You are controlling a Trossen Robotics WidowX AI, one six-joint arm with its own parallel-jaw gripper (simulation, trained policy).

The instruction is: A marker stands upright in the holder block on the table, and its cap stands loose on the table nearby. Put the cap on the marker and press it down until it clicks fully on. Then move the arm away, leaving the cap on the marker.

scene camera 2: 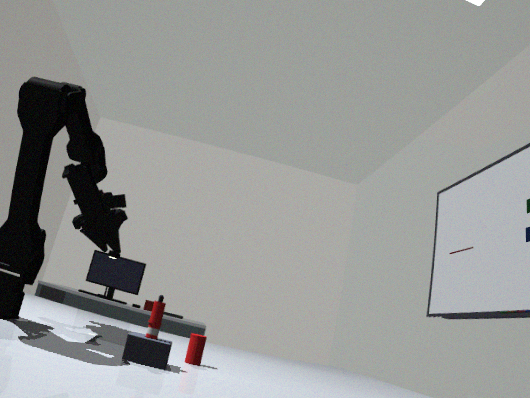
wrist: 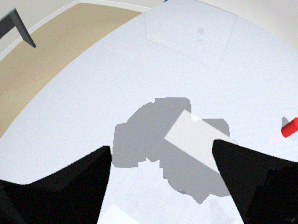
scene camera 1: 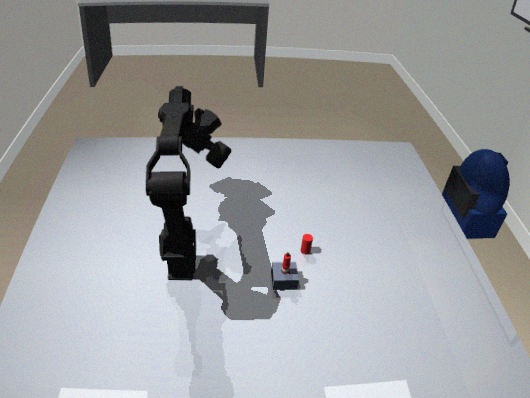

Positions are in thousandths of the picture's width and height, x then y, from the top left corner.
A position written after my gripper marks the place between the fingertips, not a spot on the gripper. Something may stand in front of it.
my gripper: scene camera 2 212, 634; wrist 549, 672; scene camera 1 412, 386
